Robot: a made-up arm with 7 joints.
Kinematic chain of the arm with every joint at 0, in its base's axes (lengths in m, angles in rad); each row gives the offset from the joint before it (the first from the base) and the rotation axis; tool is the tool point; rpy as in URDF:
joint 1: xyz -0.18 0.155 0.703 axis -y
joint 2: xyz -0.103 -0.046 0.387 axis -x
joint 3: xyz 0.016 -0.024 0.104 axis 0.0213 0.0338 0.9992
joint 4: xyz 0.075 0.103 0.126 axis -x
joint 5: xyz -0.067 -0.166 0 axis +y
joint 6: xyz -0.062 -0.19 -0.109 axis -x
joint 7: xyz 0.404 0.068 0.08 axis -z
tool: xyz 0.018 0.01 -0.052 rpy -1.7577 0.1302 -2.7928
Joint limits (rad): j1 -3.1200..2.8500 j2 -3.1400..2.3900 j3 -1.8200..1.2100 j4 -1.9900..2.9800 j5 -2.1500..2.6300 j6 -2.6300..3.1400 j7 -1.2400..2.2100
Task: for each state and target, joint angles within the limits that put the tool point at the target. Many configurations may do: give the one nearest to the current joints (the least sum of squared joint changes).
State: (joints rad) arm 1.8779 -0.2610 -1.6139 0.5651 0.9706 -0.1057 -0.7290
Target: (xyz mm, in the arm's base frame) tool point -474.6 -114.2 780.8
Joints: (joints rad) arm 0.8210 -0.0124 -1.1828 -0.1105 0.9284 -0.0397 -0.7850
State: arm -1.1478 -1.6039 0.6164 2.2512 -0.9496 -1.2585 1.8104
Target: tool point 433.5 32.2 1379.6
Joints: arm -1.1452 -1.6860 0.8251 2.8961 -1.2528 -1.0889 1.8225
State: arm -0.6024 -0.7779 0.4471 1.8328 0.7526 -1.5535 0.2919
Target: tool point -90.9 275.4 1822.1
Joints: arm -0.0910 -0.2091 0.7290 2.3841 0.6479 -1.7365 0.2831
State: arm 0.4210 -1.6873 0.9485 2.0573 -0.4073 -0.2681 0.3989
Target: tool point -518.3 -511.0 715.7
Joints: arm 0.7740 -2.5225 1.2100 1.9404 -0.4619 -0.3060 0.3996
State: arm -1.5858 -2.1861 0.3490 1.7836 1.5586 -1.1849 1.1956
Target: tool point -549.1 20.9 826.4
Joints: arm -1.2784 -2.8423 0.3620 1.9752 1.9472 -1.4063 1.1889
